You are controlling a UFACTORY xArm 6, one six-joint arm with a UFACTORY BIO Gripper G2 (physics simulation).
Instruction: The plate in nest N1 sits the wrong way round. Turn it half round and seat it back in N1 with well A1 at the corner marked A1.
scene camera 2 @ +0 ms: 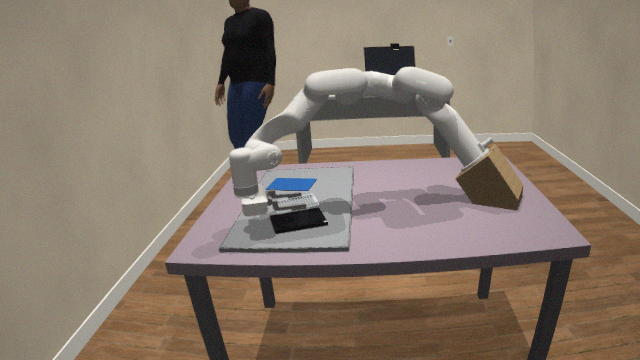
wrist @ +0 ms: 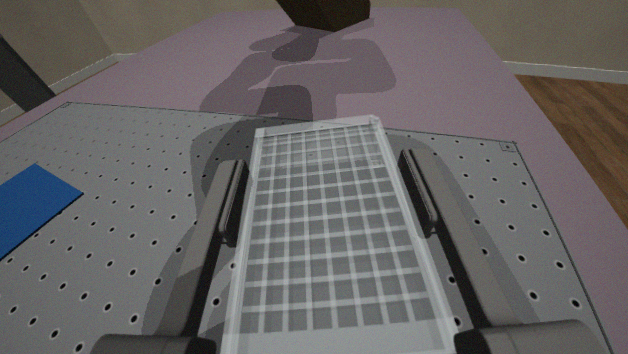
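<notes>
The clear gridded plate (scene camera 2: 311, 200) (wrist: 325, 220) is held level above the perforated grey board (scene camera 2: 334, 176) (wrist: 117, 240), behind the black nest in the scene view. My gripper (scene camera 2: 302, 200) (wrist: 327, 192) is shut on the plate, with one finger along each long side. The black nest (scene camera 2: 299, 221), on the board nearer the scene camera, has no plate in it. A small white mark (scene camera 2: 325, 221) shows at its right end; its lettering is too small to read. Well A1 cannot be made out on the plate.
A flat blue rectangle (scene camera 2: 291, 184) (wrist: 37, 202) lies on the board behind the plate in the scene view. A brown block (scene camera 2: 487, 182) (wrist: 332, 15) at the arm's base stands on the right of the pink table (scene camera 2: 450, 235) (wrist: 440, 90). A person (scene camera 2: 248, 50) stands beyond the table.
</notes>
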